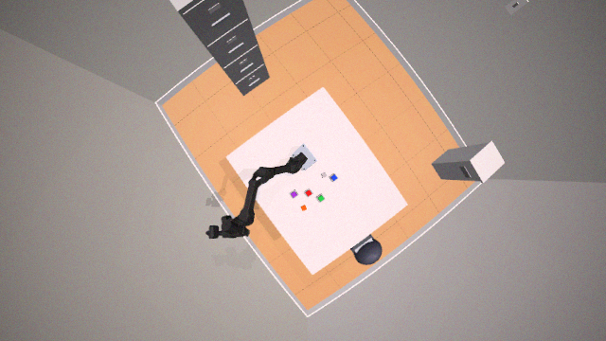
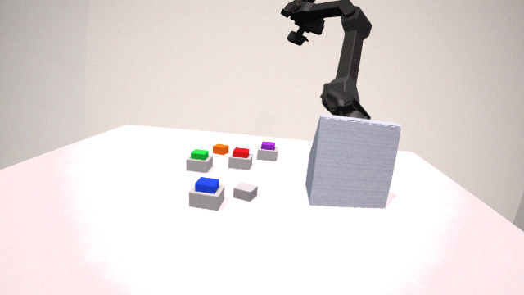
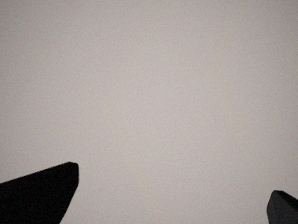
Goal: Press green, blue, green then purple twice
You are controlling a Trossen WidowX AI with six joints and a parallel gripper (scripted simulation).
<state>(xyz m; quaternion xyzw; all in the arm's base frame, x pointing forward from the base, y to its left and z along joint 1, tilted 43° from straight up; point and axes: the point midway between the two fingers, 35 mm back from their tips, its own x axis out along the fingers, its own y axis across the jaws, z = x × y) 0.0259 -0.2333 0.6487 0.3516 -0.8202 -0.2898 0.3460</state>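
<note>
Now: the green button 310 mm ahead of my gripper tip, 550 mm to the left of it and 370 mm below it. From my gripper tip the other things lie so: purple button: 160 mm ahead, 430 mm to the left, 370 mm below; orange block: 280 mm ahead, 410 mm to the left, 390 mm below; red button: 220 mm ahead, 510 mm to the left, 370 mm below.
</note>
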